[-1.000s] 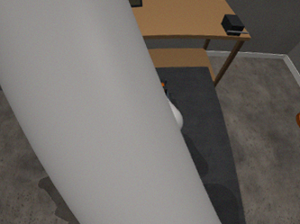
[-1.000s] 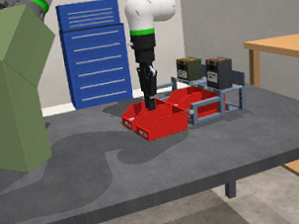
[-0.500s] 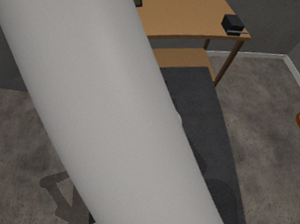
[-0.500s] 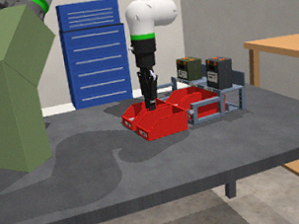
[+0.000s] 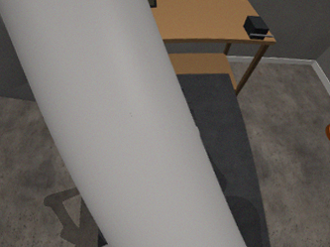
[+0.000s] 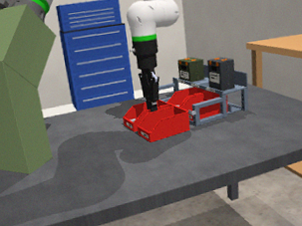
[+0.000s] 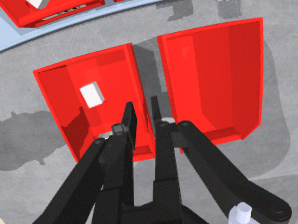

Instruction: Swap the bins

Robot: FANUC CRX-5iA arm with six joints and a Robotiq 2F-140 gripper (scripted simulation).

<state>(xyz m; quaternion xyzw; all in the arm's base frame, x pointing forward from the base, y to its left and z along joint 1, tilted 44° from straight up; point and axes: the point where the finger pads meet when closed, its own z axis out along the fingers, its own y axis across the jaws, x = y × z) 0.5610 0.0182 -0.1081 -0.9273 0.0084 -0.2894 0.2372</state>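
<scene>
The part is 70 mm to the left of my hand, 60 mm below it and 10 mm ahead of it. Round my hand: grey shelf 230 mm ahead, 100 mm to the left, 10 mm below; then dark box 320 mm ahead, 90 mm above.
</scene>
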